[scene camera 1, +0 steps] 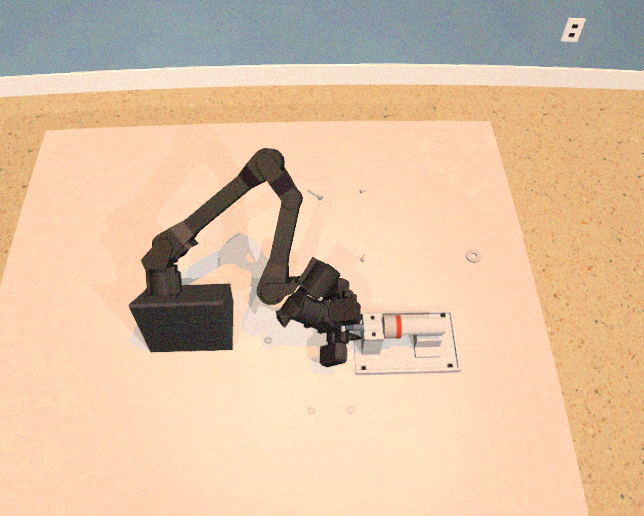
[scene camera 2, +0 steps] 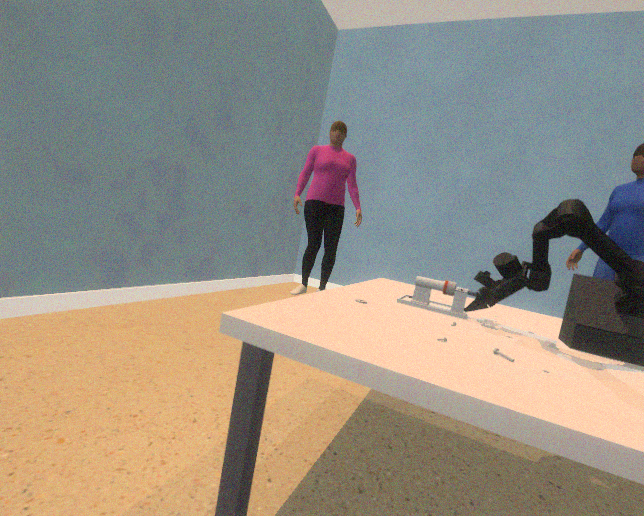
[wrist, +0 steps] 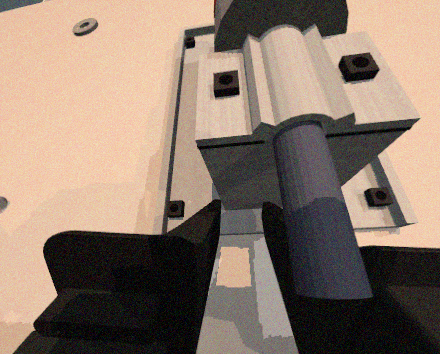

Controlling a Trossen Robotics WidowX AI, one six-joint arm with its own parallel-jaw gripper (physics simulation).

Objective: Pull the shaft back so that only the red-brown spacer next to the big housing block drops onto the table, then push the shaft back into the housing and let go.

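Seen in the pictures: gripper, between the fingertips: (scene camera 1: 360,332) (scene camera 2: 464,310) (wrist: 241,207); arm's base, origin of its link: (scene camera 1: 163,294) (scene camera 2: 629,305).
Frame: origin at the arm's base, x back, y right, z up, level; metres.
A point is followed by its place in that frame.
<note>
The slate-blue shaft (scene camera 1: 353,326) {y 0.049, x -0.393, z -0.059 m} (scene camera 2: 470,293) {y 0.040, x -0.407, z -0.066 m} (wrist: 320,215) sticks out of the white support block (scene camera 1: 372,345) {y 0.078, x -0.434, z -0.092 m} (scene camera 2: 459,302) {y 0.018, x -0.434, z -0.102 m} (wrist: 222,117). Beyond the block, a red-orange band (scene camera 1: 398,326) {y 0.059, x -0.486, z -0.044 m} (scene camera 2: 446,287) {y 0.024, x -0.484, z -0.063 m} sits between a short grey-white section (scene camera 1: 389,326) {y 0.059, x -0.467, z -0.044 m} and the long white cylinder (scene camera 1: 424,324) (scene camera 2: 427,282). I cannot tell whether that band is the red-brown spacer. My gripper (scene camera 1: 355,331) {y 0.029, x -0.413, z -0.127 m} (scene camera 2: 469,306) {y 0.029, x -0.413, z -0.127 m} (wrist: 241,207) {y 0.029, x -0.413, z -0.127 m} is at the shaft's free end, its fingers partly apart. In the wrist view the gap between them is empty, and the shaft passes in front of the right finger.
The assembly stands on a white base plate (scene camera 1: 397,363) (wrist: 192,125). A washer (scene camera 1: 473,255) {y -0.190, x -0.709, z -0.143 m} (scene camera 2: 361,301) {y -0.200, x -0.702, z -0.141 m} (wrist: 85,26) {y -0.186, x -0.714, z -0.145 m}, a bolt (scene camera 1: 315,194) {y -0.376, x -0.325, z -0.137 m} (scene camera 2: 503,354) {y -0.382, x -0.325, z -0.138 m} and small screws (scene camera 1: 362,190) {y -0.389, x -0.447, z -0.138 m} (scene camera 1: 362,258) {y -0.173, x -0.432, z -0.134 m} lie on the table. Small rings (scene camera 1: 311,411) {y 0.206, x -0.305, z -0.143 m} (scene camera 1: 350,409) {y 0.201, x -0.380, z -0.143 m} (scene camera 1: 267,340) {y 0.038, x -0.206, z -0.143 m} lie nearer. Two people stand beyond the table.
</note>
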